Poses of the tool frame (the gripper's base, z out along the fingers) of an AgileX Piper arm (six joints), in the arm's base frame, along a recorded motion.
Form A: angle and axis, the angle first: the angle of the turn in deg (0 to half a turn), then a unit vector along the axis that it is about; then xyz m.
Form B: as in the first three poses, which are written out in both.
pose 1, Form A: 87.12 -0.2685 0.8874 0.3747 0.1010 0.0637 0.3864
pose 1, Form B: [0.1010 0.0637 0.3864], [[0.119 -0.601 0.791], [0.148 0.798 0.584], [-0.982 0.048 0.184]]
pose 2, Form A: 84.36 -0.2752 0.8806 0.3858 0.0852 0.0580 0.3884
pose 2, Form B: [0.0852 0.0580 0.3884], [[0.167 -0.602 0.781], [0.165 0.798 0.580], [-0.972 0.032 0.232]]
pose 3, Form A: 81.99 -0.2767 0.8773 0.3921 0.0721 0.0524 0.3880
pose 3, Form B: [0.0721 0.0524 0.3880], [[0.205 -0.597 0.775], [0.179 0.802 0.570], [-0.962 0.022 0.272]]
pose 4, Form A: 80.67 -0.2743 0.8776 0.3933 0.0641 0.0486 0.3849
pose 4, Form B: [0.0641 0.0486 0.3849], [[0.225 -0.590 0.776], [0.186 0.807 0.560], [-0.956 0.019 0.292]]
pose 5, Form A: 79.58 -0.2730 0.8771 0.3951 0.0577 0.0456 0.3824
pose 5, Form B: [0.0577 0.0456 0.3824], [[0.242 -0.585 0.774], [0.192 0.811 0.552], [-0.951 0.015 0.309]]
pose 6, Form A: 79.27 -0.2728 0.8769 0.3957 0.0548 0.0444 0.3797
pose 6, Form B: [0.0548 0.0444 0.3797], [[0.247 -0.583 0.774], [0.194 0.812 0.550], [-0.949 0.014 0.314]]
